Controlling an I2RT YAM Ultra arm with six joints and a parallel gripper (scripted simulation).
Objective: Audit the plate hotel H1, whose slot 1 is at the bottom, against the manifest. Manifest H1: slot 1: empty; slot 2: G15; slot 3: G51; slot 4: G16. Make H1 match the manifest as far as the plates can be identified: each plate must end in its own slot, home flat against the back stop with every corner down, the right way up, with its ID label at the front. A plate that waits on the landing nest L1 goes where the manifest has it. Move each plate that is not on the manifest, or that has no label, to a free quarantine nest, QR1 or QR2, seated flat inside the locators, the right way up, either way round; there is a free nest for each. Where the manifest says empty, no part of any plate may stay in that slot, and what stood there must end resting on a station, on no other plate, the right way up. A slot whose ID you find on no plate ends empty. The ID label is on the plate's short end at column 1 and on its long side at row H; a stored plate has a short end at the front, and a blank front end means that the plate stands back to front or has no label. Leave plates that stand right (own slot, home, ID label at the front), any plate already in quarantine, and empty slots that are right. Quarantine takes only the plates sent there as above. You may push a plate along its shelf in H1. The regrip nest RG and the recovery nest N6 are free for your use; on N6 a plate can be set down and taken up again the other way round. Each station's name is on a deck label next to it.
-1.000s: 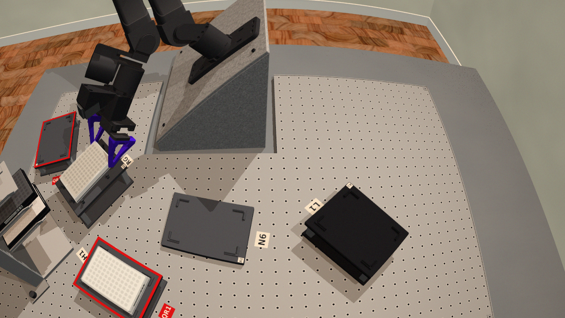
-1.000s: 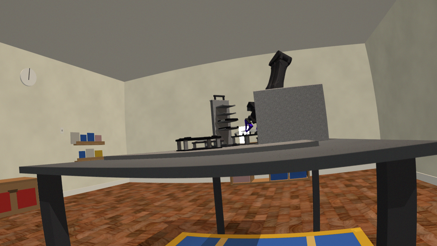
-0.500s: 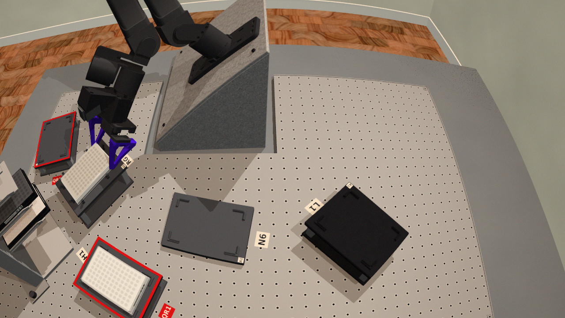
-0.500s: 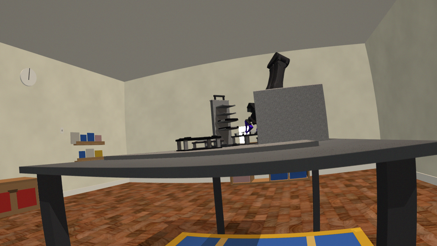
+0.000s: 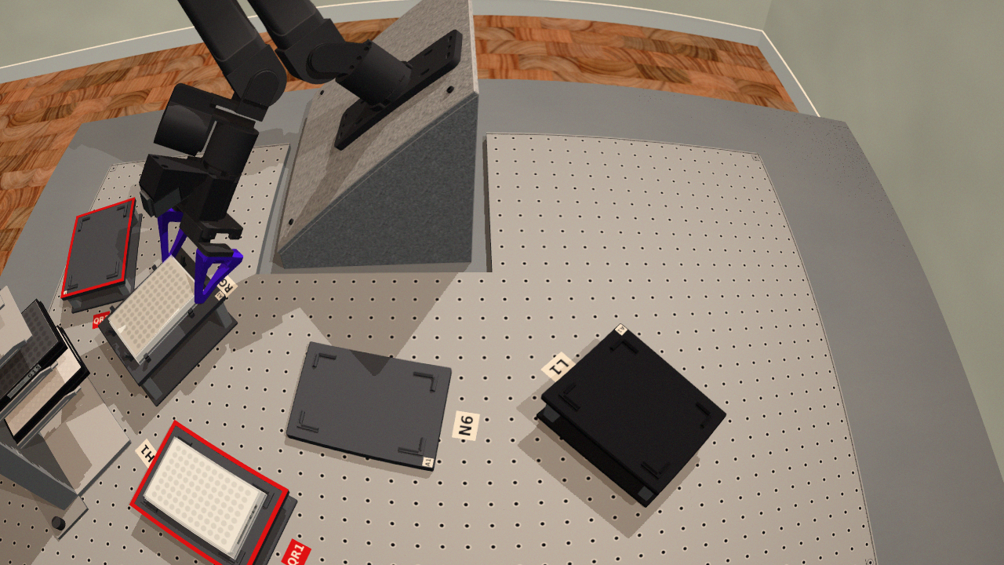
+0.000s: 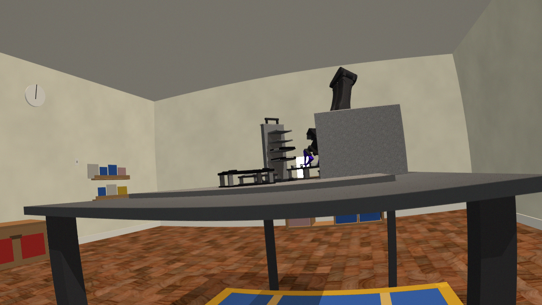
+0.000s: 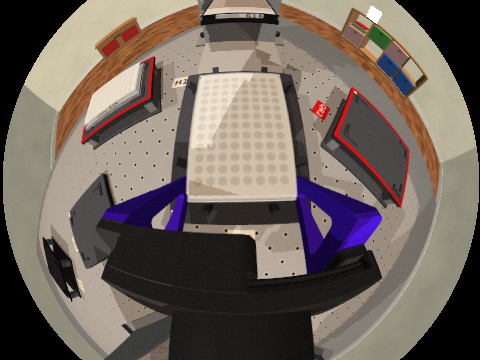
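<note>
My gripper is now 40 mm short of the regrip nest RG, 30 mm to the left of it and 10 mm above it. The rest, counted from my hand: quarantine nest QR2: 80 mm behind, 210 mm to the right, 30 mm below; then quarantine nest QR1: 260 mm ahead, 70 mm to the left, 30 mm below; then recovery nest N6: 110 mm ahead, 240 mm to the left, 60 mm below.
</note>
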